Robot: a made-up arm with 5 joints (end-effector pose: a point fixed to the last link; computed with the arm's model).
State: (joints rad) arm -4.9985 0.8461 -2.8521 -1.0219 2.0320
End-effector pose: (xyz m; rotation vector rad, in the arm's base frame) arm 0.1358 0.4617 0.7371 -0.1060 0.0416 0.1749
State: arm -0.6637 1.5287 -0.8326 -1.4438 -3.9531
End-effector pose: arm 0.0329 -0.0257 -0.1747 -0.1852 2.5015 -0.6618
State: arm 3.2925 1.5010 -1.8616 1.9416 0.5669
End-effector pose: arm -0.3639 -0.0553 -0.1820 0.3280 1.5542 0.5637
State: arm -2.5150 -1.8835 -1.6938 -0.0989 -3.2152
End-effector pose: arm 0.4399 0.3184 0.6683 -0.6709 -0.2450 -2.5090
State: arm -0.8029 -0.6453 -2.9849 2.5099 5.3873
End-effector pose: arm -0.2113 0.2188 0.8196 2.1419 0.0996 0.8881
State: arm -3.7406 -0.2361 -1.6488 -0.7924 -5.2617
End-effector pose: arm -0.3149 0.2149 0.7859 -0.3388 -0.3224 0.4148
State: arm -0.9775 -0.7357 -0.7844 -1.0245 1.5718
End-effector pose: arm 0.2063 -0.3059 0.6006 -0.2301 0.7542 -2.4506
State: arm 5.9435 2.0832 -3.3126 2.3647 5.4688
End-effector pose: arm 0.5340 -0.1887 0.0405 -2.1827 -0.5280 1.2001
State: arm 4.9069 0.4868 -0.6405 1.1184 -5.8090
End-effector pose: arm 0.0500 -0.2536 -0.0987 -1.4882 1.9758 1.1656
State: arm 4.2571 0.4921 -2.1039 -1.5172 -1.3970
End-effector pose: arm -0.2269 -0.4634 0.6128 0.0120 -0.0039 -0.2815
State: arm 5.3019 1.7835 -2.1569 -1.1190 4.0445
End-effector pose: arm 0.2771 -0.4142 -0.1280 1.3341 0.9701 -0.0597
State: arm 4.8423 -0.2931 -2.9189 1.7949 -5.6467
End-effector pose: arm -0.0106 0.0809 0.9548 1.0463 -1.7772 1.6264
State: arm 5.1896 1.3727 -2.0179 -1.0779 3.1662
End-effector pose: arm 0.2733 -0.5285 0.0430 0.7838 1.2527 -0.8771
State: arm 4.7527 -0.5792 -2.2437 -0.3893 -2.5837
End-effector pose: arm -0.0032 0.0787 0.9817 -0.0635 -0.0369 -0.9722
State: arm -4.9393 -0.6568 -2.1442 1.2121 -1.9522
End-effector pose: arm 0.0094 0.0407 0.9656 -0.1500 1.9386 1.8890
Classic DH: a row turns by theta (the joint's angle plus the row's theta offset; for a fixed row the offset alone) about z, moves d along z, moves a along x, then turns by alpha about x. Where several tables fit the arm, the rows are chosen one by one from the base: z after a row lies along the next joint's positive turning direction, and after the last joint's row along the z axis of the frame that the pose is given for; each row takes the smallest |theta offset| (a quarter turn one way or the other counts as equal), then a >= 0, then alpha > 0; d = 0 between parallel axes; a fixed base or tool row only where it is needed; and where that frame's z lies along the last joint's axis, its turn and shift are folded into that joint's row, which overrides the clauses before.
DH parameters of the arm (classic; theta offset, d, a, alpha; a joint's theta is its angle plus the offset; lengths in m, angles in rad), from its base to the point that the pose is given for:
joint 1: 0 0.2852 0 -1.5708
joint 2: -1.3849 0 0.1758 0
joint 3: -0.4084 0 -0.4735 0
joint 4: -1.3483 0 -0.0523 1.5708
joint 5: 3.1416 0.0667 0 0

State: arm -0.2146 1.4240 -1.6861 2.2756 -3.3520
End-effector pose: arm 0.3064 -0.0668 -0.1593 -0.0024 -1.1359 -0.3787
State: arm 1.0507 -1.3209 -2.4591 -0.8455 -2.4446
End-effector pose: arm -0.2929 -0.5115 0.6217 0.2909 -1.6278 1.3832
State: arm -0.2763 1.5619 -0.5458 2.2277 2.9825
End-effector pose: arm -0.2018 0.0572 -0.0061 0.0060 0.1028 -0.4350
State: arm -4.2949 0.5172 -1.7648 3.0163 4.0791
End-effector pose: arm -0.2064 0.4654 0.3335 0.9489 -1.6368 2.2956
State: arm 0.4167 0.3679 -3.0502 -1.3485 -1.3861
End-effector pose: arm 0.1086 0.0481 0.8964 -0.6688 -0.8452 2.0016
